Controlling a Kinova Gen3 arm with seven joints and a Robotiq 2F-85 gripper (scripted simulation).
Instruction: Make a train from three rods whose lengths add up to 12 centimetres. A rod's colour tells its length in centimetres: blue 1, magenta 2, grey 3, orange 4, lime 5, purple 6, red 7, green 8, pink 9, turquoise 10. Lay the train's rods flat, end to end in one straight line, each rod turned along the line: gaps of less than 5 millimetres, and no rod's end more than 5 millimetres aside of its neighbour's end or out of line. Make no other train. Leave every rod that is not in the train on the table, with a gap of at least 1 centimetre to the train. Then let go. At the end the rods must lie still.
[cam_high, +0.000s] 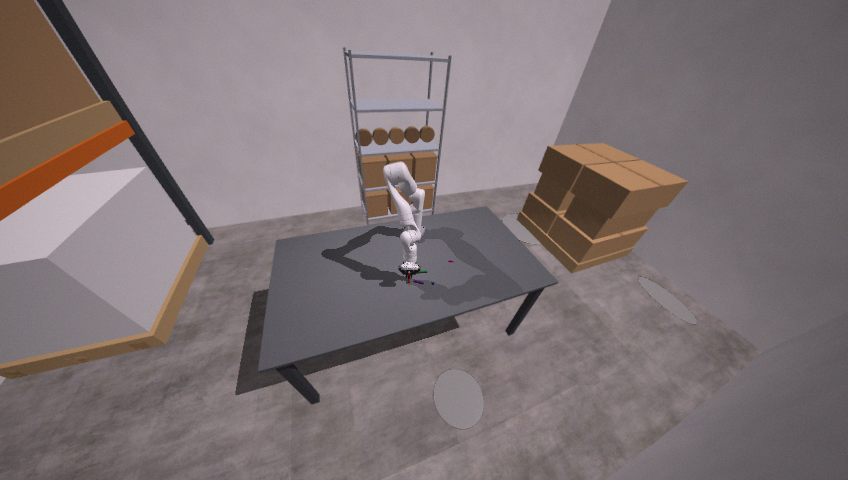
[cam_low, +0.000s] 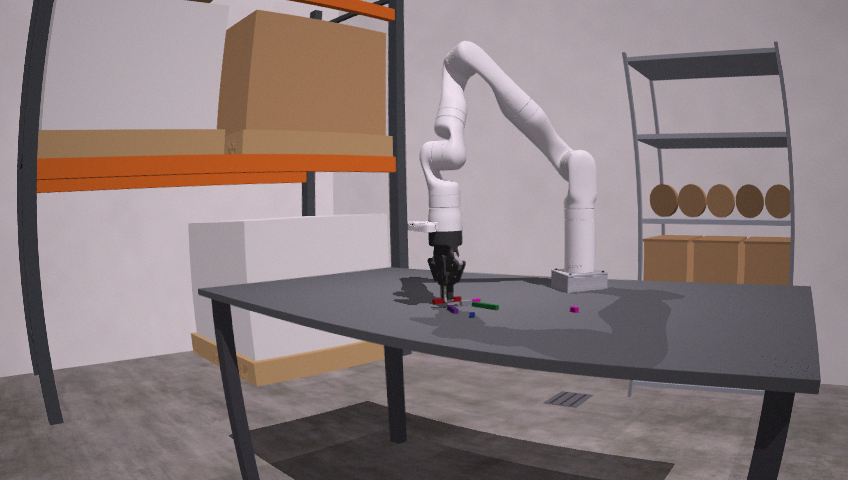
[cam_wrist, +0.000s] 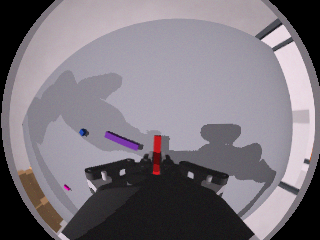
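The red rod lies 20 mm below my hand. From my hand the other things lie so: purple rod 50 mm ahead, 40 mm to the left, 30 mm below; then grey rod 50 mm behind, 20 mm to the left, 30 mm below; then green rod 20 mm behind, 90 mm to the left, 30 mm below.
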